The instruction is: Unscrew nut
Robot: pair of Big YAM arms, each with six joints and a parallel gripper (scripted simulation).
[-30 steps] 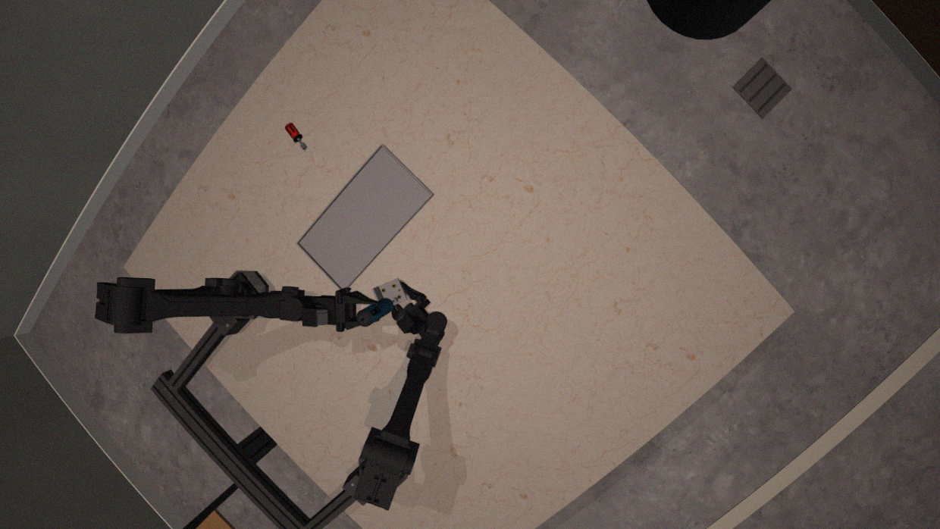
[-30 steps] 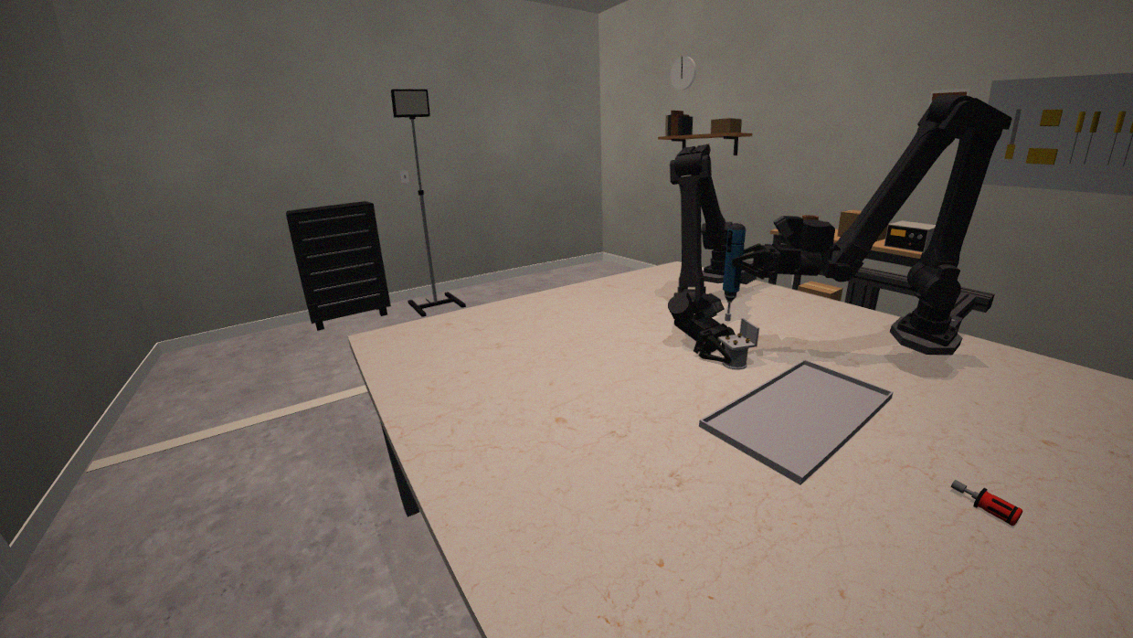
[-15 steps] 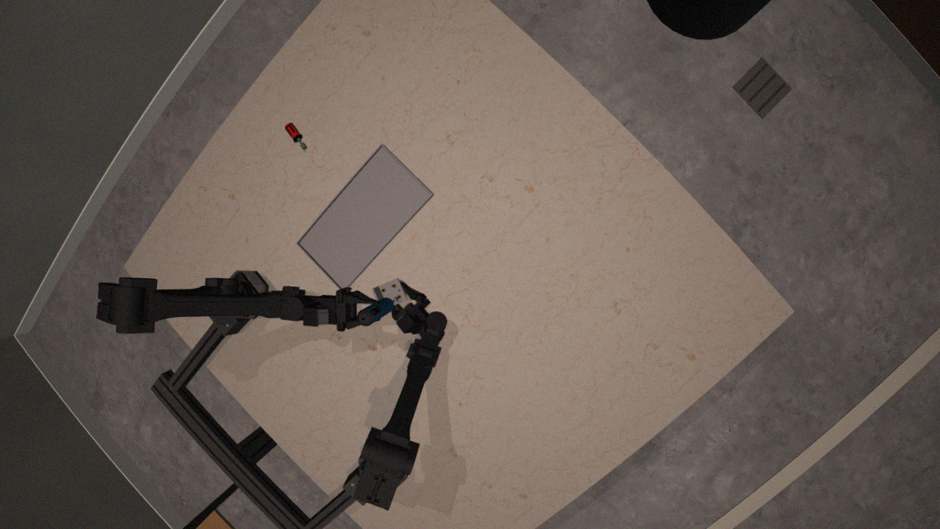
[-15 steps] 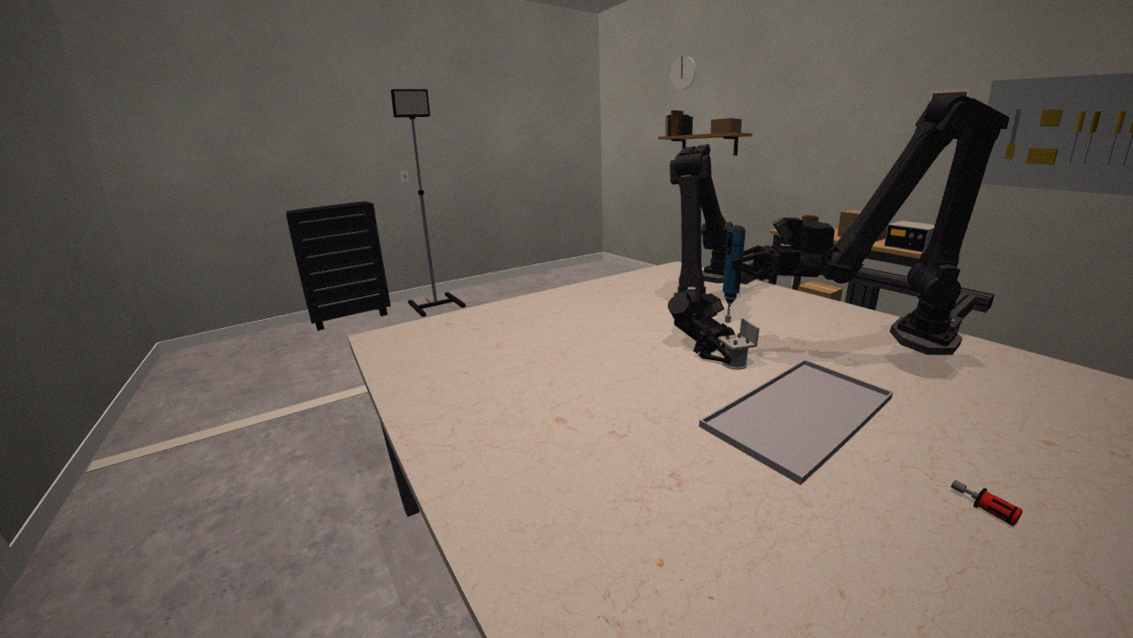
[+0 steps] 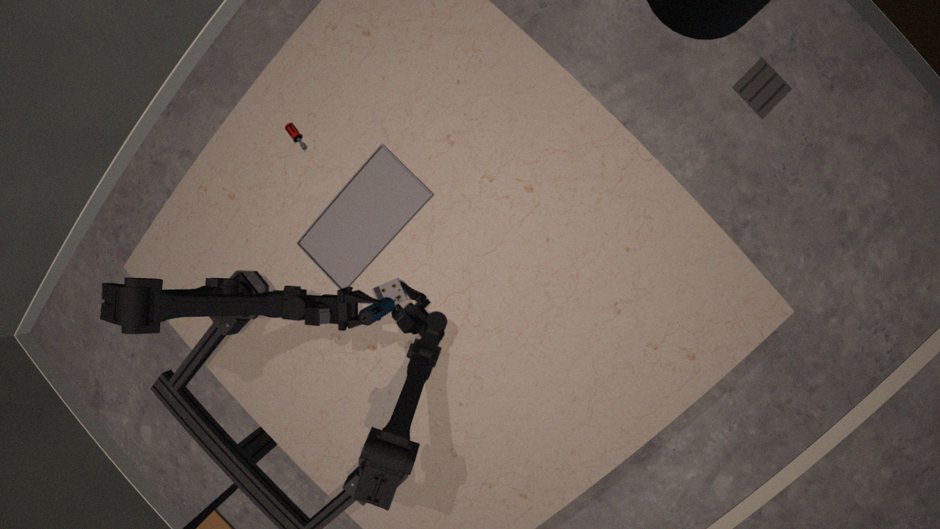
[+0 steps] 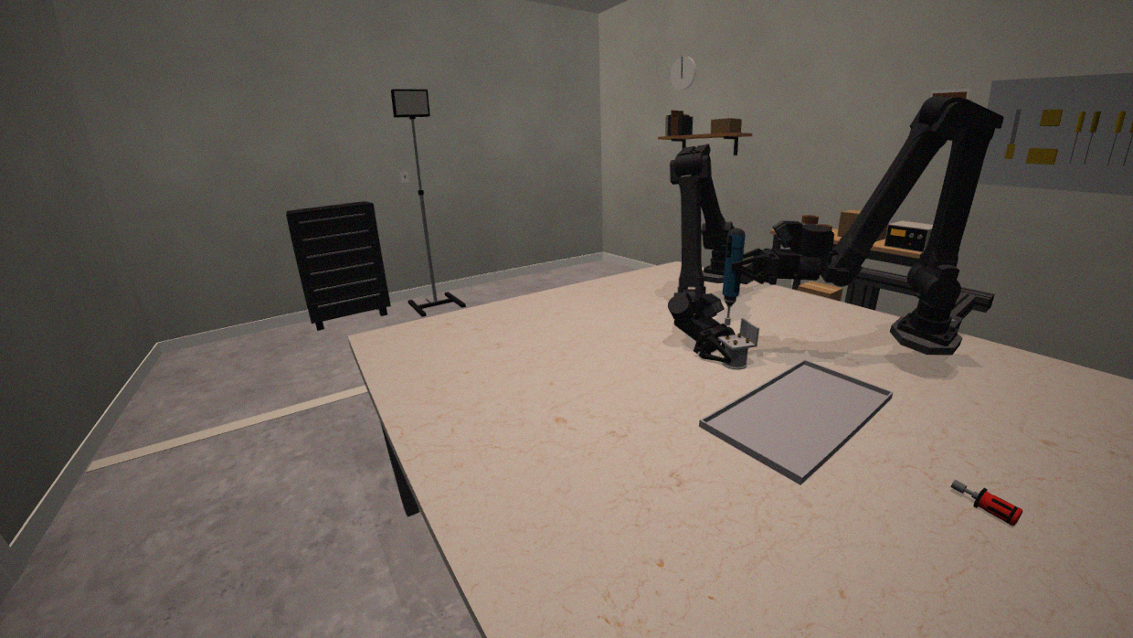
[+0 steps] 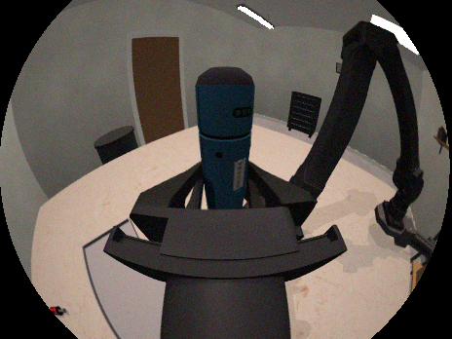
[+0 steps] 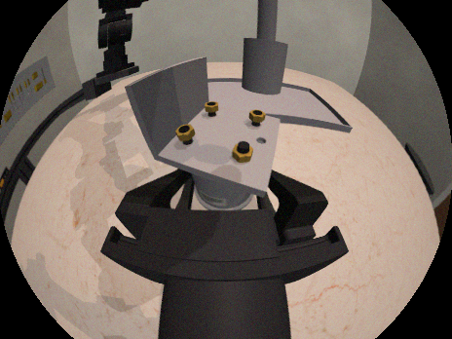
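Now: the joint module 1 cm above my right hand. Also, from my right hand: flat grey tray: 5 cm ahead, 24 cm to the left, 2 cm below; then red-handled screwdriver: 5 cm ahead, 58 cm to the left, 1 cm below; then grey bracket: 5 cm above.
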